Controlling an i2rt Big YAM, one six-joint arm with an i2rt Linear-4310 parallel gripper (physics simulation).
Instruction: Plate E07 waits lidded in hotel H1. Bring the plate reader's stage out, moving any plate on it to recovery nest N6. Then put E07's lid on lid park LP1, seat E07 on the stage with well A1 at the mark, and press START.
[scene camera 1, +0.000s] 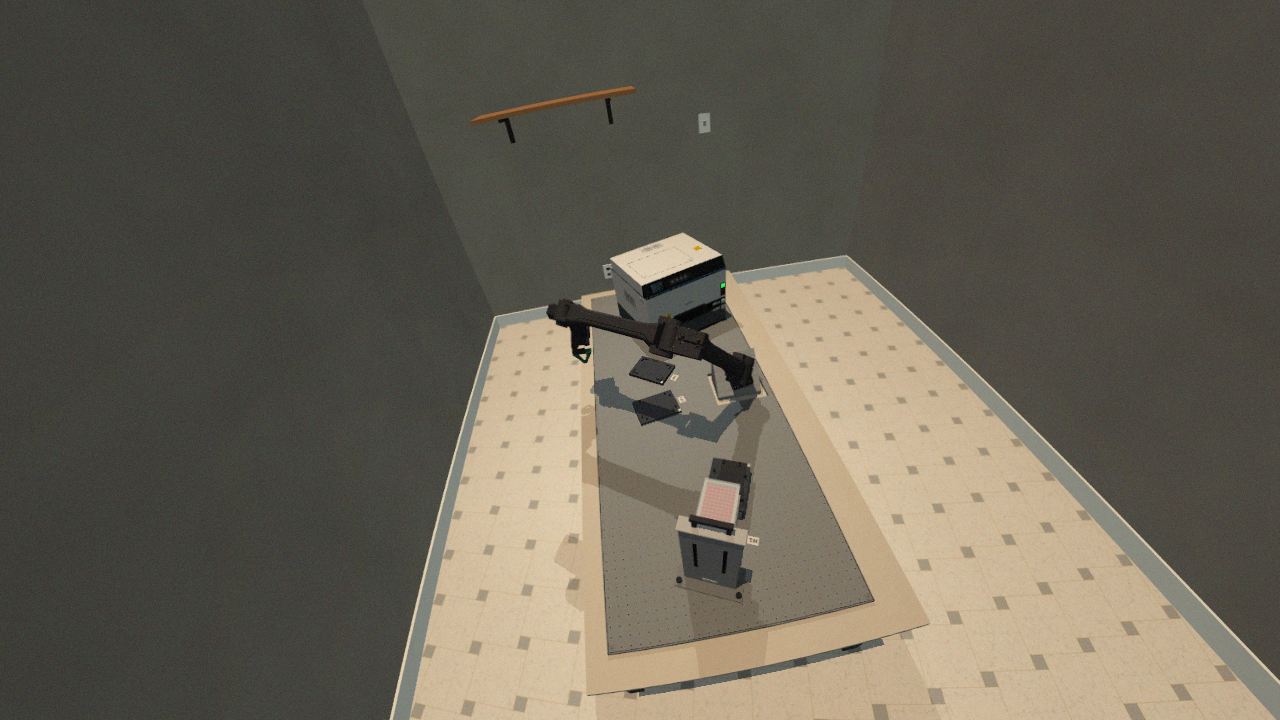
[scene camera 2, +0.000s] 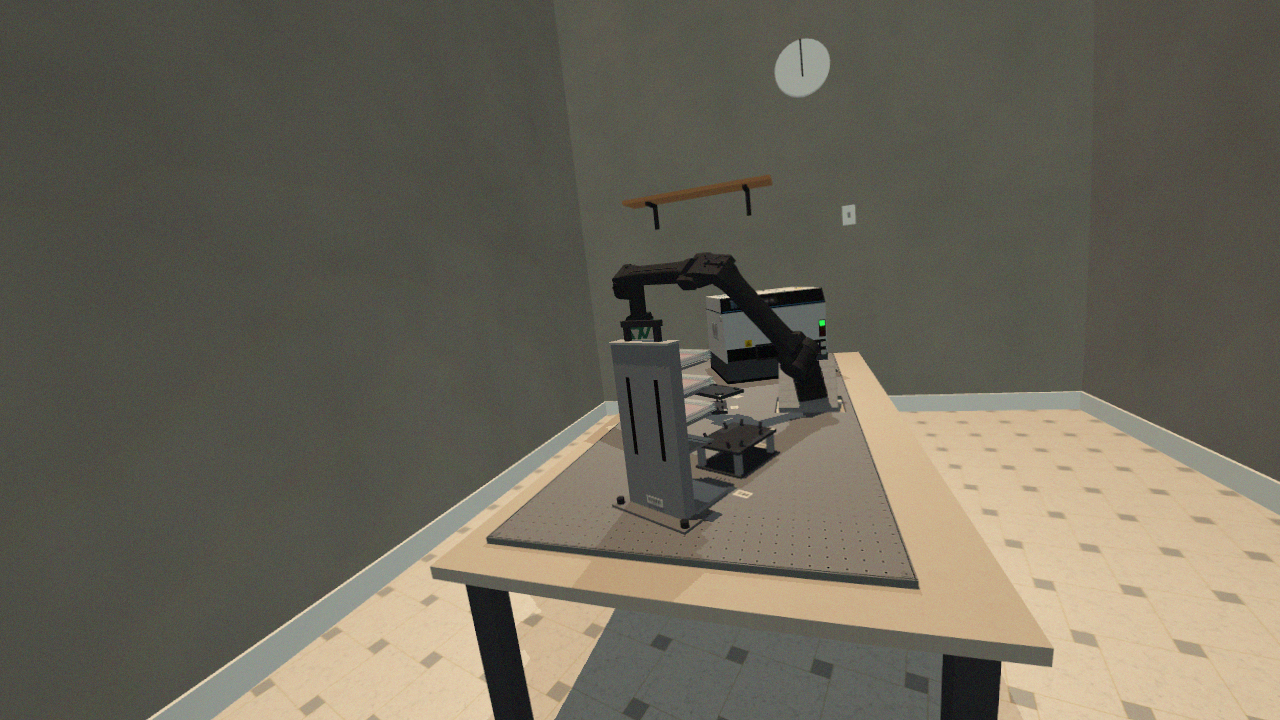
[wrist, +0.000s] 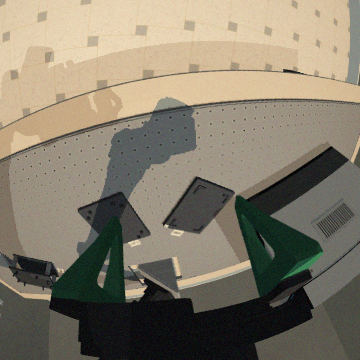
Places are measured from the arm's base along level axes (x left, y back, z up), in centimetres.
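Pixels of known places: gripper, fingertip midpoint: (scene camera 1: 584, 353) (wrist: 176, 211); arm's base, origin of the base link: (scene camera 2: 809, 383) (wrist: 160, 288).
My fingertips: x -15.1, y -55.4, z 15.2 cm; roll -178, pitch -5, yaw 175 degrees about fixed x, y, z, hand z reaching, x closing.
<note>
Ahead of a thing's pixels: the offset from my fingertips to its top centre. "pt": to the spot under its first point.
My gripper (scene camera 1: 581, 355) (scene camera 2: 641, 333) (wrist: 176, 211) is open and empty, pointing down high past the table's left edge in scene view 1. The white plate reader @(dx -39.3, dy +43.6, dz +11.6 cm) (scene camera 1: 666, 268) (scene camera 2: 729, 324) (wrist: 295, 217) stands at the far end; no stage shows outside it, and my arm hides part of its front. Hotel H1 (scene camera 1: 711, 559) (scene camera 2: 651, 411) stands at the near end. It holds several plates; the pinkish top one @(dx +74.1, dy +24.3, dz +6.7 cm) (scene camera 1: 719, 501) shows from above. Which is E07 cannot be told. Nest N6 @(dx -4.7, dy +25.0, dz -20.1 cm) (scene camera 1: 651, 369) (wrist: 200, 205) lies flat and bare, nearer the reader.
A second dark pad @(pt dx +17.2, dy +21.3, dz -20.9 cm) (scene camera 1: 656, 408) (wrist: 114, 216) lies beside N6; its label is unreadable. A dark raised stand (scene camera 1: 731, 474) (scene camera 2: 741, 437) stands beside the hotel. A green light @(pt dx -26.7, dy +66.3, dz -2.2 cm) (scene camera 1: 723, 285) (scene camera 2: 821, 323) shows at the reader's front corner. The arm's base stands near the right table edge.
</note>
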